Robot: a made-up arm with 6 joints.
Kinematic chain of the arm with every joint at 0, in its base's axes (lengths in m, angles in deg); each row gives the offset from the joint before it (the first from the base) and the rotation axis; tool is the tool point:
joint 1: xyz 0 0 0.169 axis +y
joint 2: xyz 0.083 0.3 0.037 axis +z
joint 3: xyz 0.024 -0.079 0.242 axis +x
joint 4: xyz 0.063 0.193 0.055 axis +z
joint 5: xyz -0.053 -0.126 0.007 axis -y
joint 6: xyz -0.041 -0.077 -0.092 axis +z
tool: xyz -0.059 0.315 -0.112
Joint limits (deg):
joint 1: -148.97..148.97
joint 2: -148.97..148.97
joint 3: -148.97..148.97
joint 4: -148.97..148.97
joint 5: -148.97..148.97
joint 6: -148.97..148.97
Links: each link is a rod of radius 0.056 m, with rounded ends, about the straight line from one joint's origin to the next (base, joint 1, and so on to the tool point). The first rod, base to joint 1, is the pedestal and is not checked.
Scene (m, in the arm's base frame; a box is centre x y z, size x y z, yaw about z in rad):
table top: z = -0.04
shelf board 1: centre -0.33 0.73 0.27 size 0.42 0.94 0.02 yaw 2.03
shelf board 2: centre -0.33 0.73 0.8 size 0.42 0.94 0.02 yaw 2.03
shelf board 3: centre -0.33 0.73 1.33 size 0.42 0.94 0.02 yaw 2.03
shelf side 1: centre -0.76 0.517 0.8 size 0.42 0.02 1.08 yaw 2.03
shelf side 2: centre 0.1 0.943 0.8 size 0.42 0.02 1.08 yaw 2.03
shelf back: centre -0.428 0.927 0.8 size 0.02 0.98 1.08 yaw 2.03
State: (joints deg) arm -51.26 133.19 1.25 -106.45 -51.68 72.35
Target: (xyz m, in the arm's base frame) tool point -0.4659 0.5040 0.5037
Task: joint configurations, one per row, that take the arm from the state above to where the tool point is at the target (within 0.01 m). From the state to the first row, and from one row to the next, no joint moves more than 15 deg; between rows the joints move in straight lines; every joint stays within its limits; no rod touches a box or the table.
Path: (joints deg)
1: -38.62 131.52 -0.65 -107.54 -49.29 62.60
2: -25.98 129.85 -2.56 -108.63 -46.89 52.85
3: -13.34 128.19 -4.46 -109.72 -44.50 43.10
4: -0.70 126.52 -6.36 -110.81 -42.11 33.35
5: 11.94 124.85 -8.27 -111.90 -39.71 23.60
6: 1.44 115.54 -4.23 -119.25 -43.75 29.59
7: -9.05 106.23 -0.20 -126.61 -47.78 35.58

